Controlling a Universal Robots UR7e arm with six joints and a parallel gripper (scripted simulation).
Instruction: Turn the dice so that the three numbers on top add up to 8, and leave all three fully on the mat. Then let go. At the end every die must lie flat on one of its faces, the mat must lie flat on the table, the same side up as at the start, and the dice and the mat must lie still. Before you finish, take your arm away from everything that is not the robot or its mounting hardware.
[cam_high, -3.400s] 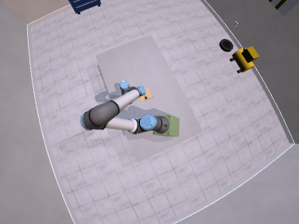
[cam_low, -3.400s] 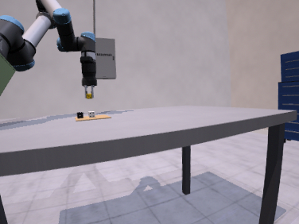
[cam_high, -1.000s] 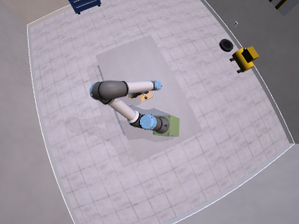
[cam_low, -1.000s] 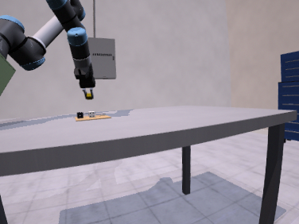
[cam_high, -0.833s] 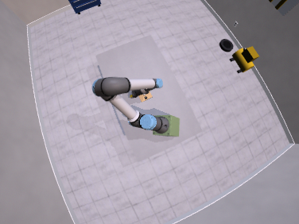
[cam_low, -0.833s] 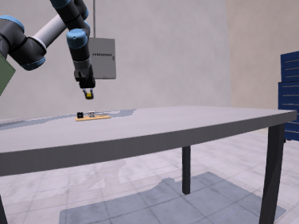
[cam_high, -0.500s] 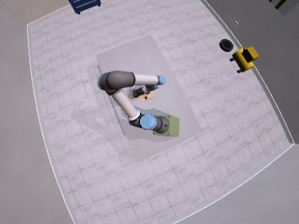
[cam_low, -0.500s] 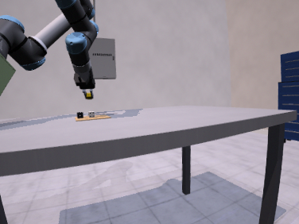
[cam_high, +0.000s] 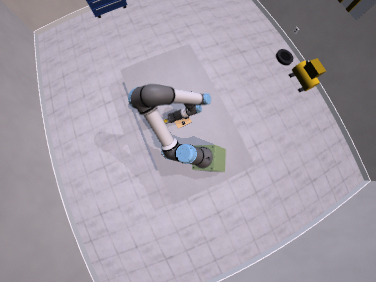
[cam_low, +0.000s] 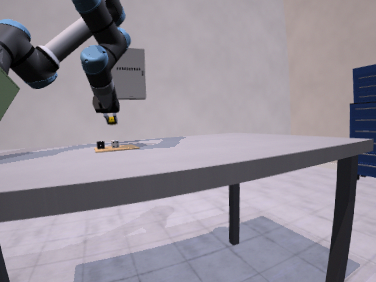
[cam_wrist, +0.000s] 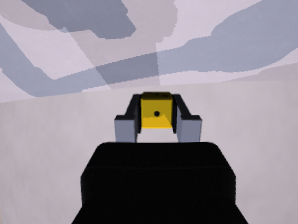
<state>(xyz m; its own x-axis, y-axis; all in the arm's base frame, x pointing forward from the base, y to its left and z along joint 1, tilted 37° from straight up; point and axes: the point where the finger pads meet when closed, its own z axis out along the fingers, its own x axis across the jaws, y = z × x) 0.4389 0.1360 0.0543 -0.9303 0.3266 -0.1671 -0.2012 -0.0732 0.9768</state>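
Now: the white die 14 cm to the right of my hand and 9 cm below it. The rest, counted from my hand: mat (14 cm to the right, 10 cm below); then yellow die (1 cm to the left).
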